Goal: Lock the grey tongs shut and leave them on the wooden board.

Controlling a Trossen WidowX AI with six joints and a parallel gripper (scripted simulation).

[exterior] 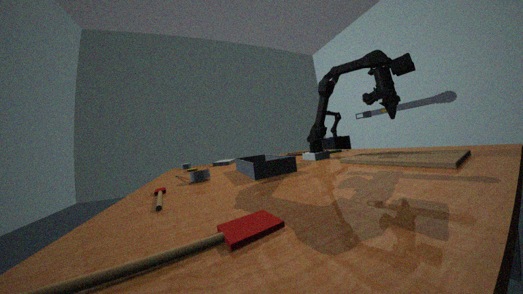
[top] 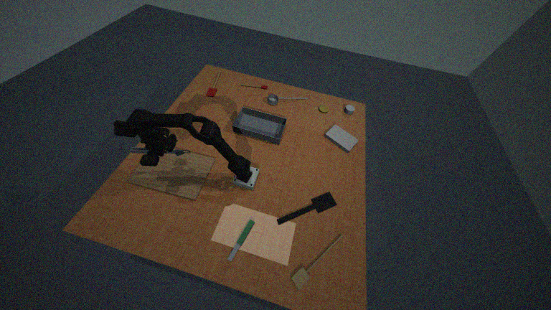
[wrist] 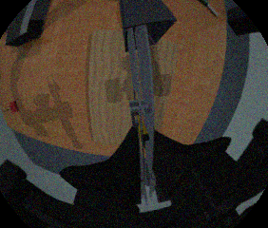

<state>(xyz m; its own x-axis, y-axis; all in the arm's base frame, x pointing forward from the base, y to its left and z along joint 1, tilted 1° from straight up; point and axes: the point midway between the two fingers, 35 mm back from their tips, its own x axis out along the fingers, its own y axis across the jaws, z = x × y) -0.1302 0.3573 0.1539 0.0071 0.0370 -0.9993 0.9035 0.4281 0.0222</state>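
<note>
The wooden board lies 15 cm below my gripper tip. Round my gripper tip: red spatula (67 cm ahead, 21 cm to the left, 15 cm below); then roasting tin (48 cm ahead, 27 cm to the right, 13 cm below); then black spatula (14 cm ahead, 74 cm to the right, 15 cm below).
</note>
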